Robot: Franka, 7 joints.
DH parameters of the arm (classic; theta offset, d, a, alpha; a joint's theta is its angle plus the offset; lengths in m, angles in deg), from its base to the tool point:
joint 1: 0 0.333 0 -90
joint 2: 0 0 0 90
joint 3: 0 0.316 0.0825 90
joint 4: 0 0 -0.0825 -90
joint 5: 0 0.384 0 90
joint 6: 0 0 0.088 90
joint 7: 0 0.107 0 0
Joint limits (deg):
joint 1: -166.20..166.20
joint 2: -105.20..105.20
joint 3: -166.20..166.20
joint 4: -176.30..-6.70
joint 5: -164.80..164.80
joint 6: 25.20..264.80
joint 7: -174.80..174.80
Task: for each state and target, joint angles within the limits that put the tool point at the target. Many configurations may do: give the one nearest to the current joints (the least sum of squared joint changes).
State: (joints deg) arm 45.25 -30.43 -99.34 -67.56 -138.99 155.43 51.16
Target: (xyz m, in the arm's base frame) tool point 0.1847 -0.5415 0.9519
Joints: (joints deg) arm 66.78 -30.82 -97.10 -44.00 -138.99 140.58 51.16
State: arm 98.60 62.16 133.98 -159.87 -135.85 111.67 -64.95
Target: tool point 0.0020 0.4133 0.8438
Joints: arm 62.76 100.91 166.20 -111.84 -143.84 106.57 -64.95
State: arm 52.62 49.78 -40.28 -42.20 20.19 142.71 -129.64
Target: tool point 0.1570 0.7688 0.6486
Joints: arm 89.50 44.97 -25.53 -39.20 20.47 136.89 -129.64
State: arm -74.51 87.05 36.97 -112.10 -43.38 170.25 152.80
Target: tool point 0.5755 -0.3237 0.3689
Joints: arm -91.21 62.04 72.13 -109.29 -48.31 183.03 152.80
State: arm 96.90 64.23 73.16 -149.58 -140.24 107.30 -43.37
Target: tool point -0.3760 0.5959 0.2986
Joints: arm 74.18 56.97 66.16 -100.56 -145.01 102.23 -43.37
